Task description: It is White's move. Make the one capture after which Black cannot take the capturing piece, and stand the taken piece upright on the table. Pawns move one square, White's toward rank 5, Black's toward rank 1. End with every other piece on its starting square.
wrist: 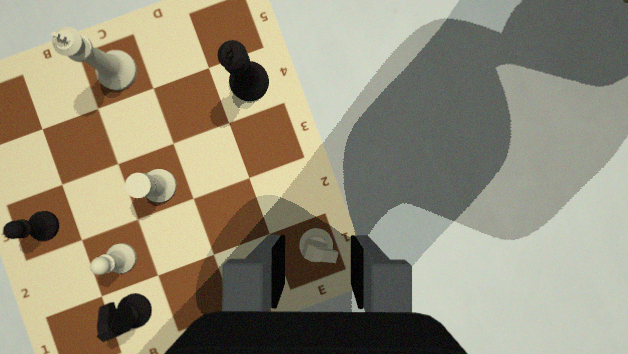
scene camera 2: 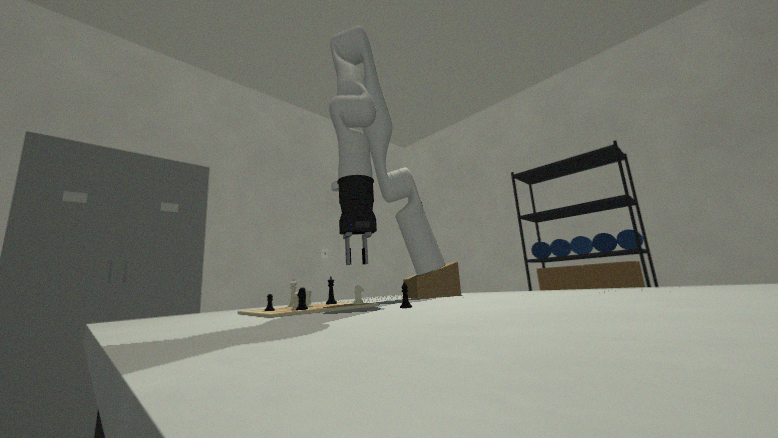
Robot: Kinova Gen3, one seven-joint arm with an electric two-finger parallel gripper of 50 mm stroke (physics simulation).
Labels:
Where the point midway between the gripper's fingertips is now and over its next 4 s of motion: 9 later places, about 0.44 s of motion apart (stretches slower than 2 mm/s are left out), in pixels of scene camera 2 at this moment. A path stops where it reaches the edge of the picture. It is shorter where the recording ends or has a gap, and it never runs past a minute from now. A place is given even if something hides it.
The gripper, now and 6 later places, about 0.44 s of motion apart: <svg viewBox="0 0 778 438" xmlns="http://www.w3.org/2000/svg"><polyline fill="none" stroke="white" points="357,264 353,251 350,229 353,224 355,223 357,221 356,195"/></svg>

